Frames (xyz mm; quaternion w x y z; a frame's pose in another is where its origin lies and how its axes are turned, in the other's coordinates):
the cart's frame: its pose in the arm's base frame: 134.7 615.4 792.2 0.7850 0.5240 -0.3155 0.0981
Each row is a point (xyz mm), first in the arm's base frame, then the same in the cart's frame.
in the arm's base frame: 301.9 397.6 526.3
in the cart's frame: 10.1 -377.3 60.1
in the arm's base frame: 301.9 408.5 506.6
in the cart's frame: -3.6 -387.6 45.5
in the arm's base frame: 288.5 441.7 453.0
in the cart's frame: -52.0 -407.6 7.9
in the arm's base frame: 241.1 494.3 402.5
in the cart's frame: -128.5 -400.3 -32.7
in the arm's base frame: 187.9 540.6 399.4
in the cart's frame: -180.2 -356.9 -53.6
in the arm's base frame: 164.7 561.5 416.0
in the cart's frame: -192.1 -324.0 -58.8
